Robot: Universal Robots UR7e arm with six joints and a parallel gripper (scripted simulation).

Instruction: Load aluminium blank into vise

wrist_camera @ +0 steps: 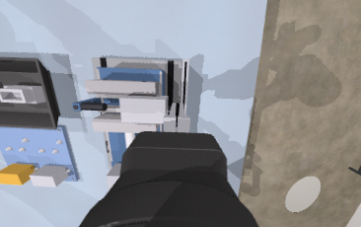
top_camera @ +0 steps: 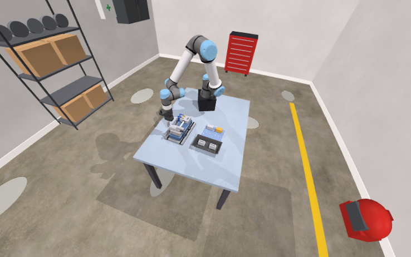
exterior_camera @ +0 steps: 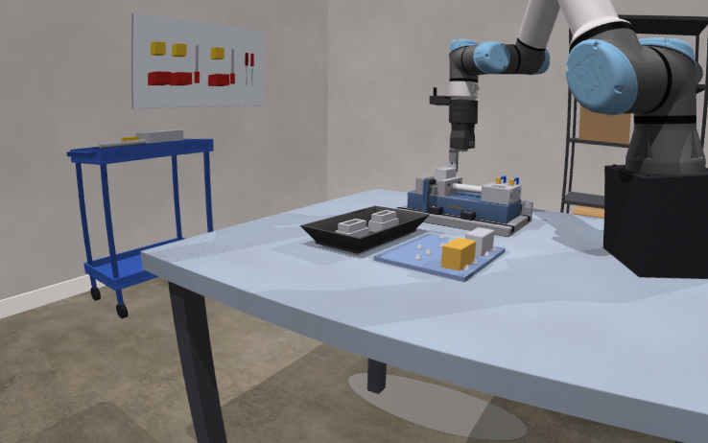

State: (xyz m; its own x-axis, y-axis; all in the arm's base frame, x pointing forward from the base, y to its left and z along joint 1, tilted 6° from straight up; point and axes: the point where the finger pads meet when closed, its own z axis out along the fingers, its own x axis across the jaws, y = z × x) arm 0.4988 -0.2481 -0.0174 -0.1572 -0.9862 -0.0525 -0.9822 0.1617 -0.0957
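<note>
Now: the vise 9 cm to the left of my hand, 8 cm below it and 6 cm behind it. Round my hand: brass blank: 45 cm to the left, 15 cm behind, 9 cm below.
</note>
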